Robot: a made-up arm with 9 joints. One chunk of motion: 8 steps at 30 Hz.
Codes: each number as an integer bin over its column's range. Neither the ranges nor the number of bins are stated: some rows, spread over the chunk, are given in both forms.
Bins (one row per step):
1: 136 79 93 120 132 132
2: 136 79 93 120 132 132
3: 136 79 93 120 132 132
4: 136 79 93 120 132 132
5: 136 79 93 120 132 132
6: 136 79 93 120 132 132
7: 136 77 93 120 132 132
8: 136 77 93 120 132 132
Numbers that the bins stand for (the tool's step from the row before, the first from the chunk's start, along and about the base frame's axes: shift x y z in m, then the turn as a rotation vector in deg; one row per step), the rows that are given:
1: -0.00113 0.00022 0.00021 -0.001 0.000 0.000
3: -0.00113 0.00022 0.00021 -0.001 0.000 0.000
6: -0.00113 0.00022 0.00021 -0.001 0.000 0.000
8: -0.00113 -0.00060 0.00021 -0.001 0.000 0.000
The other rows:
2: -0.00113 0.00022 0.00021 -0.001 0.000 0.000
4: -0.00113 0.00022 0.00021 -0.001 0.000 0.000
5: -0.00113 0.00022 0.00021 -0.001 0.000 0.000
7: -0.00113 -0.00060 0.00021 -0.001 0.000 0.000

